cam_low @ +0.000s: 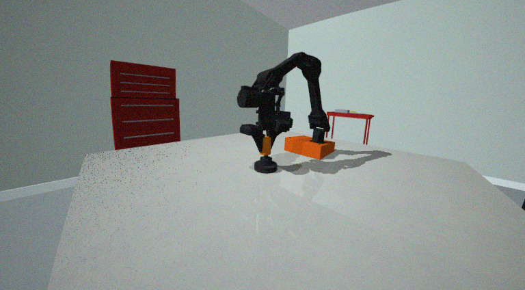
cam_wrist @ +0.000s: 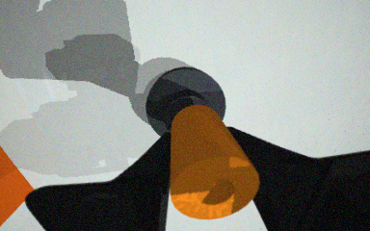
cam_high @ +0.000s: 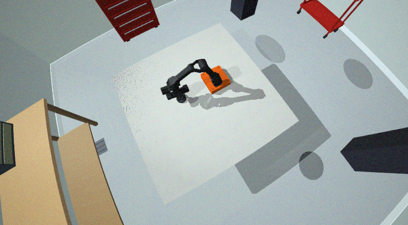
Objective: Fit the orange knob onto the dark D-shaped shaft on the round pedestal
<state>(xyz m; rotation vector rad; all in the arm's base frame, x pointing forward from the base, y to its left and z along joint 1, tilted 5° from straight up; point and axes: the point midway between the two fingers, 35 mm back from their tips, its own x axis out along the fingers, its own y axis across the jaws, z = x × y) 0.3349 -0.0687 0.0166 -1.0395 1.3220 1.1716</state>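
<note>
My gripper tip is now 20 mm below the orange knob. Round my gripper tip: pedestal 40 mm below.
</note>
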